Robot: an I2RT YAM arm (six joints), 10 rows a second.
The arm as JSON. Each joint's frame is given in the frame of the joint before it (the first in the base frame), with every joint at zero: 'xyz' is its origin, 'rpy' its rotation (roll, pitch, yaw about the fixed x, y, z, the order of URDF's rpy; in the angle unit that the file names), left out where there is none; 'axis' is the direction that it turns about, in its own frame. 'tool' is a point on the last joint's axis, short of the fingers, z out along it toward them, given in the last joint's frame.
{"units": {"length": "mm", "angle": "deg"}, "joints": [
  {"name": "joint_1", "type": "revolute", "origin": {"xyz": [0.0, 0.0, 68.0], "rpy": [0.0, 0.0, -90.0]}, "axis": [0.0, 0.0, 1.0]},
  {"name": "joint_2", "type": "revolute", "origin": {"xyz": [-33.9, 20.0, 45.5], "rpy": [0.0, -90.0, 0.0]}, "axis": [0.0, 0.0, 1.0]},
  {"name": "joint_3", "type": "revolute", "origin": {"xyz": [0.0, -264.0, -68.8], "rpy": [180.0, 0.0, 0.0]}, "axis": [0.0, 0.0, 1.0]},
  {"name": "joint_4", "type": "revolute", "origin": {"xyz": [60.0, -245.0, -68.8], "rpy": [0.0, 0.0, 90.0]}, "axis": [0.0, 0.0, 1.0]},
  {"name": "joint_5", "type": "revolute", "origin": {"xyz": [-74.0, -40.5, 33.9], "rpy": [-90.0, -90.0, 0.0]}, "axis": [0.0, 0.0, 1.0]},
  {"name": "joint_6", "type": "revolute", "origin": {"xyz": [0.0, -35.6, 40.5], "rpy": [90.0, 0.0, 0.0]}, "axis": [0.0, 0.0, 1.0]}
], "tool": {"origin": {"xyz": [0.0, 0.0, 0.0], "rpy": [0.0, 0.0, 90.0]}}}
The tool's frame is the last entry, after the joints.
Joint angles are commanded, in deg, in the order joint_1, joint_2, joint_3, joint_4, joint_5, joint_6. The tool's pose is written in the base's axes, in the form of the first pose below.
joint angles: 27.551 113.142 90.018 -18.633 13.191 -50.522
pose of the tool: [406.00, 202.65, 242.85, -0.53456, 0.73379, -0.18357, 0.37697]
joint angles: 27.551 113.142 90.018 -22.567 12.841 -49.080
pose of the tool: [401.36, 200.47, 237.43, -0.53753, 0.74827, -0.17174, 0.34880]
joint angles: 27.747 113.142 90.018 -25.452 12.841 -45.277
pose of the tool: [397.12, 199.97, 233.71, -0.52126, 0.77060, -0.15693, 0.33141]
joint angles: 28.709 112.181 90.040 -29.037 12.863 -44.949
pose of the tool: [387.41, 203.14, 236.51, -0.53200, 0.77249, -0.15124, 0.31202]
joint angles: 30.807 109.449 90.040 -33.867 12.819 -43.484
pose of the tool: [368.15, 210.33, 250.47, -0.54148, 0.77303, -0.13986, 0.29944]
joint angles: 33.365 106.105 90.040 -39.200 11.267 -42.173
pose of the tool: [344.02, 218.21, 267.49, -0.55857, 0.76875, -0.11622, 0.28899]
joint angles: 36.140 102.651 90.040 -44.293 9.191 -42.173
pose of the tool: [317.99, 225.18, 284.72, -0.58565, 0.75533, -0.09164, 0.27947]
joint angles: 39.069 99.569 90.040 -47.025 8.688 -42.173
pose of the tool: [295.02, 232.56, 301.33, -0.60518, 0.73903, -0.08029, 0.28485]
